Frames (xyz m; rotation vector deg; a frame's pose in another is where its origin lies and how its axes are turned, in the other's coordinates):
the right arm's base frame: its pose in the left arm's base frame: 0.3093 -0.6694 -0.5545 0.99 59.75 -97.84
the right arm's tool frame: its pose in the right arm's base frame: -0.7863 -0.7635 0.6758 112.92 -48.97 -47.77
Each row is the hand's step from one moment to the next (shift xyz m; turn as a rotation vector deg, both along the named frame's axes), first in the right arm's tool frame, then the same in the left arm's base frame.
Working: the right arm's tool frame: its pose in the left arm's base frame: 0.3531 -0.4712 0.7170 6.08 -94.08 -136.19

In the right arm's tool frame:
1: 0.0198 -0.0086 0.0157 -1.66 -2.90 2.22
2: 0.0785 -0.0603 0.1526 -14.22 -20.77 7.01
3: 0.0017 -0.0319 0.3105 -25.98 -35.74 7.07
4: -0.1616 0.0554 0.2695 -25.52 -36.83 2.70
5: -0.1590 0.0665 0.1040 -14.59 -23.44 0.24
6: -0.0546 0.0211 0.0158 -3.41 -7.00 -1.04
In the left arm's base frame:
1: -0.0237 0.0123 -0.0007 0.69 3.39 -2.02
2: -0.1162 0.1398 0.0057 8.95 16.79 -17.91
3: -0.0690 0.2929 0.0830 17.86 24.72 -32.74
4: 0.1112 0.2664 0.1359 18.11 21.00 -35.30
5: 0.1436 0.1114 0.0865 10.23 11.61 -22.87
6: 0.0530 0.0207 0.0209 2.36 2.22 -7.15

